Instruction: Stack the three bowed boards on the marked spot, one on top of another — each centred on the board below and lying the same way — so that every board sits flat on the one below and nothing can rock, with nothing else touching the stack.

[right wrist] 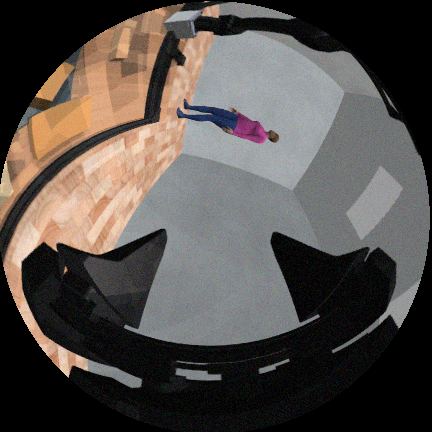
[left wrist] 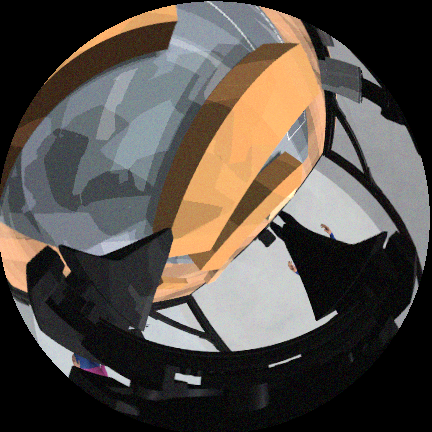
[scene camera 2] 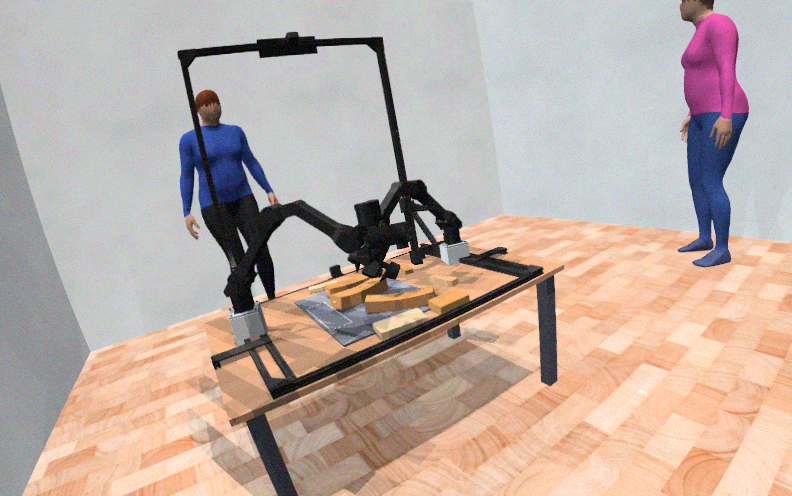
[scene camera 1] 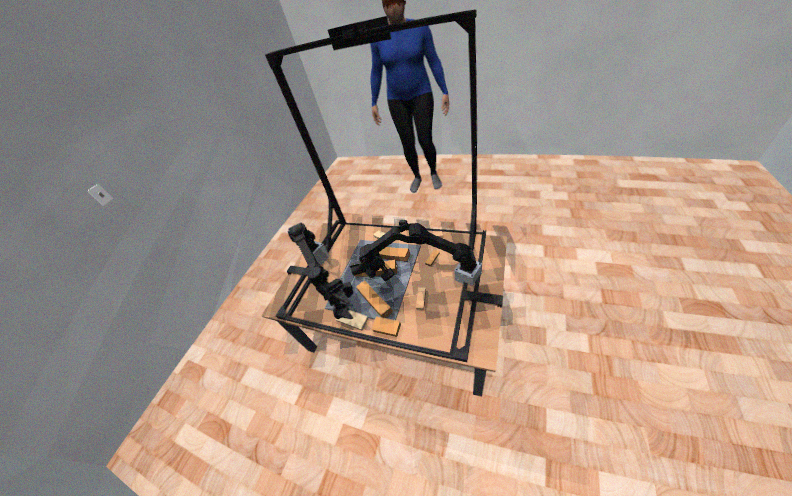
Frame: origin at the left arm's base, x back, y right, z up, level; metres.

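Seen in the pictures: left gripper, fingertip midpoint: (left wrist: 228, 231) (scene camera 2: 368, 276) (scene camera 1: 384, 262); right gripper, fingertip midpoint: (right wrist: 220, 236) (scene camera 2: 441, 224) (scene camera 1: 350, 310); left arm's base at its link origin: (left wrist: 130, 329) (scene camera 2: 453, 242) (scene camera 1: 468, 266); right arm's base at its link origin: (scene camera 2: 244, 308) (scene camera 1: 312, 247).
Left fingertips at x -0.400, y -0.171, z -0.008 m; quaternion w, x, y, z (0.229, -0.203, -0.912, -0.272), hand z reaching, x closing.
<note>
Offsets run from my left fingertips to a thing's top centre. Level surfaces: height alone.
Three bowed orange boards lie apart on the grey mat @(dz -0.068 m) (scene camera 2: 368, 333): a near one @(dy -0.190, dx +0.074, dz -0.020 m) (scene camera 1: 372, 299) (scene camera 2: 403, 300) (left wrist: 107, 47), a middle one @(dy -0.035, dx -0.045, dz -0.008 m) (scene camera 1: 391, 265) (scene camera 2: 356, 294) (left wrist: 240, 140) and a back one @(dy +0.094, dx -0.051, dz -0.021 m) (scene camera 1: 394, 252) (scene camera 2: 344, 284) (left wrist: 272, 182). White outline lines show by the left ends of the back boards in scene camera 2; how far the middle board covers them I cannot tell. My left gripper (scene camera 1: 374, 273) (scene camera 2: 382, 272) (left wrist: 228, 231) is open and empty, low over the middle board's end, partly hiding it. My right gripper (scene camera 1: 343, 313) (right wrist: 220, 236) is open and empty, raised, pointing away from the boards.
A pale block @(dy -0.329, dx +0.038, dz -0.045 m) (scene camera 1: 354, 319) (scene camera 2: 400, 323) and an orange block @(dy -0.270, dx +0.215, dz -0.039 m) (scene camera 1: 386, 325) (scene camera 2: 448, 300) (right wrist: 60, 125) lie at the near edge. Small blocks @(dy -0.061, dx +0.267, dz -0.051 m) (scene camera 1: 420, 298) @(dy +0.189, dx +0.176, dz -0.057 m) (scene camera 1: 431, 257) lie right of the mat; another pale block @(dy +0.194, dx -0.181, dz -0.050 m) (scene camera 1: 379, 234) lies behind. Black rails and a tall frame (scene camera 1: 474, 116) edge the table.
</note>
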